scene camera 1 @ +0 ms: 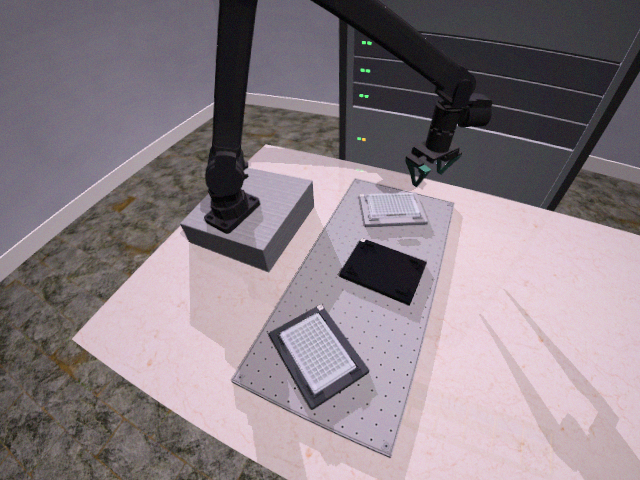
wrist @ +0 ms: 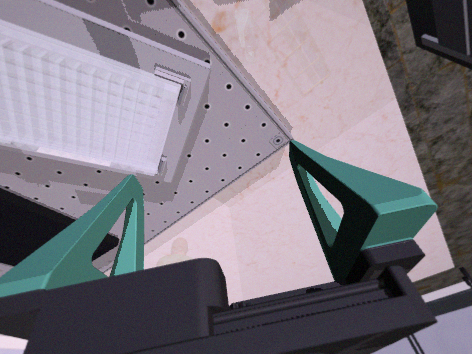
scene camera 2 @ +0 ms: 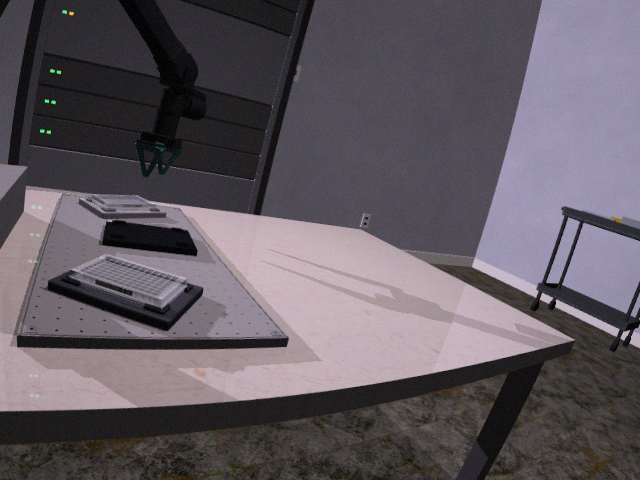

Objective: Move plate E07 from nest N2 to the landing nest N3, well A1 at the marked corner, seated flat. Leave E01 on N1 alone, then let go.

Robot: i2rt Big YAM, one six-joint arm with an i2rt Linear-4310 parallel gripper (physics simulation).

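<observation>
A clear well plate (scene camera 1: 393, 205) (scene camera 2: 123, 200) (wrist: 85, 110) lies in the far light-grey nest (scene camera 1: 398, 222) (scene camera 2: 134, 213) (wrist: 199, 75). A second plate (scene camera 1: 316, 351) (scene camera 2: 129, 279) lies in the near dark-grey nest (scene camera 1: 360, 367) (scene camera 2: 180, 308). Between them, the black nest (scene camera 1: 383, 271) (scene camera 2: 149, 237) (wrist: 30, 225) holds no plate; a small white mark shows at one corner in scene camera 1. Plate and nest labels cannot be read. My gripper (scene camera 1: 428, 178) (scene camera 2: 154, 174) (wrist: 213, 164) is open and empty, above and beyond the far plate, tilted and off to its side in the wrist view.
The nests stand on a perforated grey board (scene camera 1: 392, 330) (scene camera 2: 227, 310) (wrist: 220, 125) on the pale table (scene camera 1: 516, 268) (scene camera 2: 336, 310) (wrist: 350, 85). The arm's base sits on a grey block (scene camera 1: 289, 206) beside the board. A dark rack stands behind the table. A cart (scene camera 2: 594, 217) stands at the right.
</observation>
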